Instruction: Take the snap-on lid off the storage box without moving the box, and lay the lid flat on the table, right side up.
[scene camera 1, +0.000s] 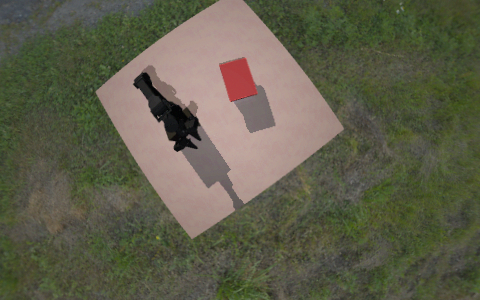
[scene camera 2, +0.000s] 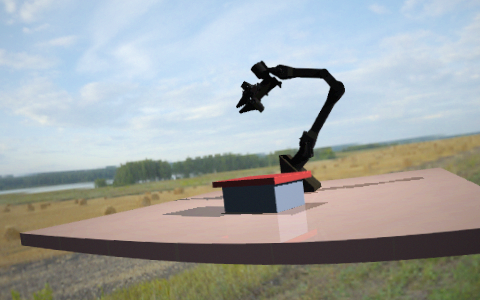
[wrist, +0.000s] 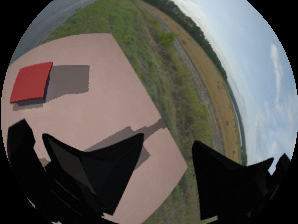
Scene:
lid: scene camera 1; scene camera 2 273, 179; wrist
same spot on lid: (wrist: 33, 83) = (scene camera 1: 236, 87)

